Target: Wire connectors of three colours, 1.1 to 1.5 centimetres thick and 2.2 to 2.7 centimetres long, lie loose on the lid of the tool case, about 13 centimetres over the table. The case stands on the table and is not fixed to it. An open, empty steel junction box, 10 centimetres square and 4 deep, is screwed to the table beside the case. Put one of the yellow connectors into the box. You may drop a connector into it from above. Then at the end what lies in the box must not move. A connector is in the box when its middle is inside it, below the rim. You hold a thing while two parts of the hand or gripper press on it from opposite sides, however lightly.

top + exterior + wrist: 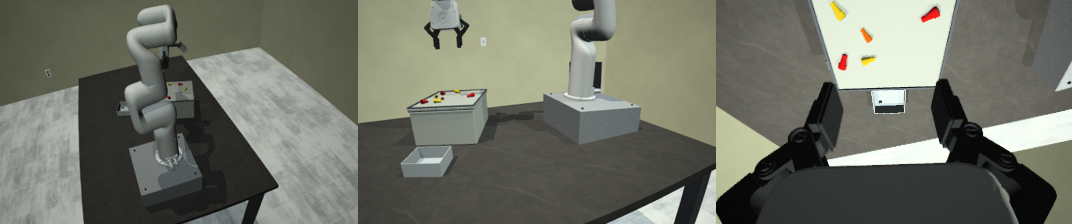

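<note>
The orange connector lies 40 mm ahead of my hand, 20 mm to the left of it and 190 mm below it. Also, from my hand: grey tool case (230 mm below).
</note>
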